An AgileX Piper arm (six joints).
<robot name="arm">
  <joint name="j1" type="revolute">
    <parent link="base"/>
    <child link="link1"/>
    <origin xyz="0 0 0.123" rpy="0 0 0"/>
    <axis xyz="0 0 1"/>
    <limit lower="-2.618" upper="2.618"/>
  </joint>
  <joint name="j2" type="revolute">
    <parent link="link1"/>
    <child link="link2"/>
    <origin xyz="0 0 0" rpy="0 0 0"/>
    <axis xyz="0 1 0"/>
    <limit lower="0" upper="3.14"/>
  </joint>
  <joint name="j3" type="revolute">
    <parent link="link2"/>
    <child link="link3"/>
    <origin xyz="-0.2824 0 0.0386" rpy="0 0 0"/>
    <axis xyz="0 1 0"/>
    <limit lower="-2.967" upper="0"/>
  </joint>
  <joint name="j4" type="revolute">
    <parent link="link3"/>
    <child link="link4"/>
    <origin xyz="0.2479 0 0.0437" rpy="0 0 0"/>
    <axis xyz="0.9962 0 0.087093"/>
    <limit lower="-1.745" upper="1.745"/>
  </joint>
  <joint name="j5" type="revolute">
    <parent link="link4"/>
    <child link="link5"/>
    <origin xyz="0 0 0" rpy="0 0 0"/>
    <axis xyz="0 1 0"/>
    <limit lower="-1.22" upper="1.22"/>
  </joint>
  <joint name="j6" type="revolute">
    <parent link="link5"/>
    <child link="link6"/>
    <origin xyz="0.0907 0 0.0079" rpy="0 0 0"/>
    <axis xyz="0.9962 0 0.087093"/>
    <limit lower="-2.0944" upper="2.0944"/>
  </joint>
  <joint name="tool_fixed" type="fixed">
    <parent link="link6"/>
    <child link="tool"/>
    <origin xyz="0 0 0" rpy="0 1.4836 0"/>
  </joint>
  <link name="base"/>
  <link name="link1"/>
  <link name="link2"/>
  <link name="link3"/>
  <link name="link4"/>
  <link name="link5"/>
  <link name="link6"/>
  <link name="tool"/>
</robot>
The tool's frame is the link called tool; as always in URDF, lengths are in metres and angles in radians.
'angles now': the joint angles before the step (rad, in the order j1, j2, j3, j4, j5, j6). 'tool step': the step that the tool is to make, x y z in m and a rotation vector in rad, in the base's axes. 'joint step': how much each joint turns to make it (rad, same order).
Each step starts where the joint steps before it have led.
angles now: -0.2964 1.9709 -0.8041 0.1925 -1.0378 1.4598
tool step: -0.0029 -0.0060 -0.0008 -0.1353 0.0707 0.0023
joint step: -0.0216 0.0000 0.0041 -0.0189 -0.0001 -0.1434
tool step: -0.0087 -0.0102 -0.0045 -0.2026 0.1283 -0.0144
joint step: -0.0353 -0.0002 0.0205 -0.0071 0.0002 -0.2333
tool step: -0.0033 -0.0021 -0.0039 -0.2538 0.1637 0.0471
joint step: -0.0185 0.0002 0.0111 -0.0456 0.0177 -0.2804
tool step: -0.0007 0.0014 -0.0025 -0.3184 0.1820 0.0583
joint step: -0.0024 0.0001 0.0052 -0.0241 0.0155 -0.3573
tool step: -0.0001 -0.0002 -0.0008 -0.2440 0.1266 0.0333
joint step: -0.0008 0.0009 -0.0001 -0.0006 0.0053 -0.2765
